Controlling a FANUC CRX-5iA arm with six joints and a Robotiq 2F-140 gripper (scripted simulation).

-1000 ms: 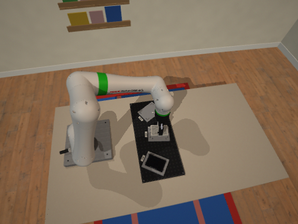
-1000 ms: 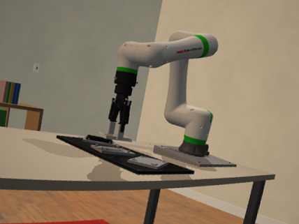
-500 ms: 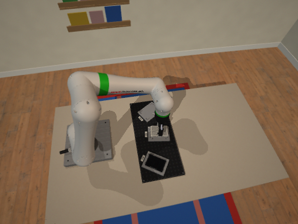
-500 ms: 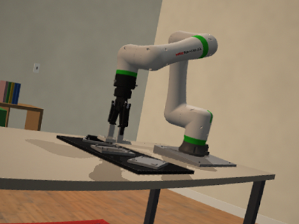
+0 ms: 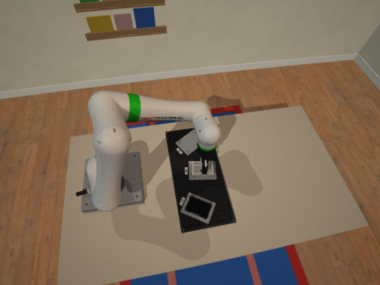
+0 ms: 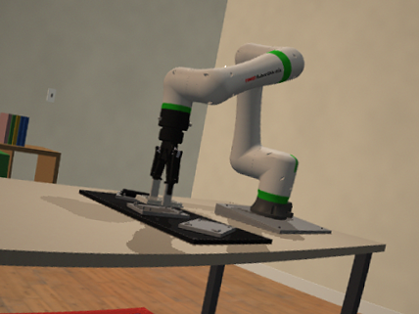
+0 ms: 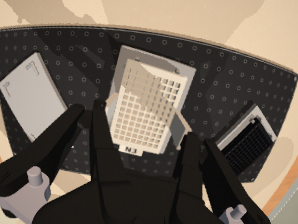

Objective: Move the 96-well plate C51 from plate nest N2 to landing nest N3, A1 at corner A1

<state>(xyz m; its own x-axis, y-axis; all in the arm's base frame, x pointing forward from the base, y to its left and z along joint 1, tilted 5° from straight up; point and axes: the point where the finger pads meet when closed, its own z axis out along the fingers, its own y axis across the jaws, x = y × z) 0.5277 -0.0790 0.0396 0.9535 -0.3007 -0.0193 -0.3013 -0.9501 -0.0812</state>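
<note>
The white 96-well plate C51 is 2 cm below my hand. The rest, counted from my hand: landing nest N3 (5 cm below); N2 label (9 cm behind, 17 cm to the left, 6 cm below); grey plate nest N2 (21 cm to the left, 5 cm below).
</note>
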